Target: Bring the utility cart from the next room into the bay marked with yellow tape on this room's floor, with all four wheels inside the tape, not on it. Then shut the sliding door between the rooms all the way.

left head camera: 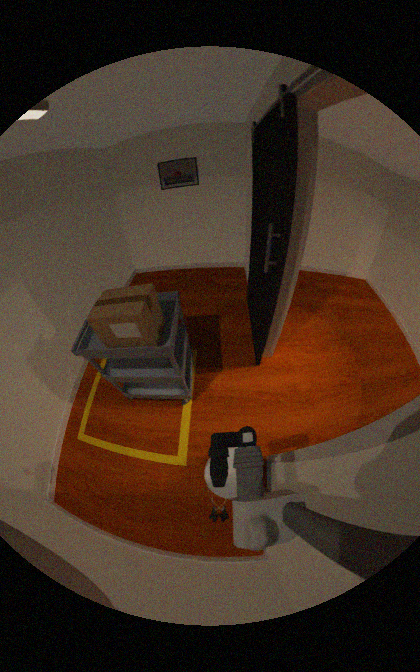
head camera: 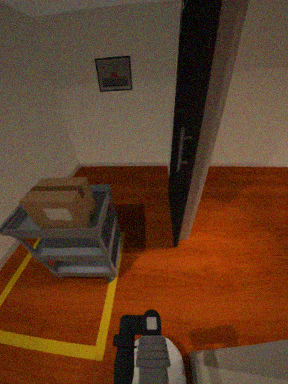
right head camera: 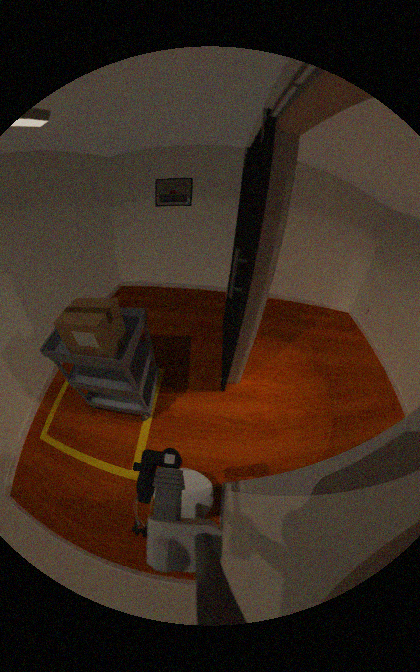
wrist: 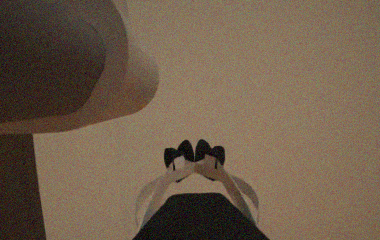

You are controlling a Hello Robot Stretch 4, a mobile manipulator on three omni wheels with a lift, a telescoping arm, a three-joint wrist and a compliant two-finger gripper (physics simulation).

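Places are measured from the robot's base along level axes (x right, y ahead, z up), in metres.
Pixels of known places: gripper, fingertip midpoint: (wrist: 194, 152).
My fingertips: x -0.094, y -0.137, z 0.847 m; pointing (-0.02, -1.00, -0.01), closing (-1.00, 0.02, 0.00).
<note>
Ahead of a thing's pixels: the offset from my fingertips to its top centre. "spot": to the spot under its first point.
The grey utility cart (head camera: 75, 252) (left head camera: 145, 374) (right head camera: 100, 384) stands upright over the far part of the yellow tape bay (head camera: 50, 344) (left head camera: 130, 453) (right head camera: 87, 458), with a cardboard box {dx -0.450, dy +0.890, dz +0.198 m} (head camera: 60, 205) (left head camera: 125, 320) (right head camera: 90, 327) on top. Its near right wheel appears at the right tape line; whether it touches is unclear, and the other wheels are hidden. The dark sliding door (head camera: 192, 90) (left head camera: 272, 190) (right head camera: 252, 200) is open, left of the doorway, its handle {spot: dx +0.333, dy +1.153, dz +0.306 m} (head camera: 181, 147) facing this room. My gripper (left head camera: 219, 514) (right head camera: 140, 529) (wrist: 194, 152) is shut and empty, away from cart and door.
A pale wall end {spot: dx +0.372, dy +0.204, dz -0.005 m} (head camera: 240, 362) (left head camera: 340, 470) (right head camera: 280, 500) is close at my right, bounding the doorway. A dark patch {spot: dx -0.115, dy +1.412, dz -0.874 m} (head camera: 132, 227) (left head camera: 207, 342) (right head camera: 175, 362) lies on the floor between cart and door. A framed picture (head camera: 114, 73) (left head camera: 178, 173) (right head camera: 174, 192) hangs on the far wall.
</note>
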